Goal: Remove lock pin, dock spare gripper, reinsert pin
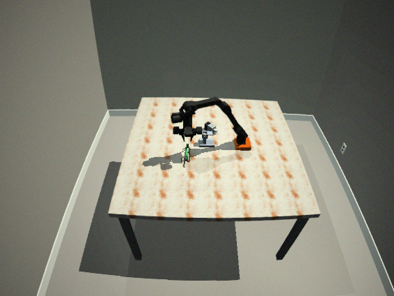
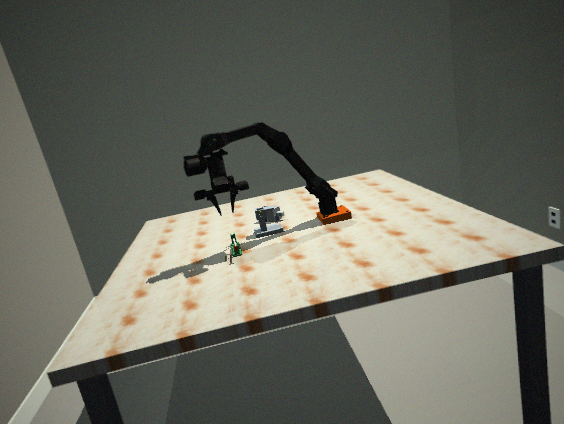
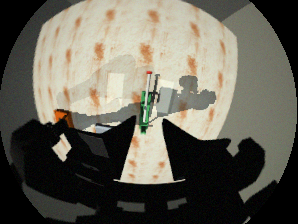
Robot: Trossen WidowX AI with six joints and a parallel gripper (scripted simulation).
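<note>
Now: the green holder 120 mm below my gripper tip and 40 mm to the right of it. From my gripper tip the other things lie so: spare gripper: 320 mm to the right, 150 mm behind, 120 mm below; then grey mount: 160 mm to the right, 120 mm behind, 100 mm below.
</note>
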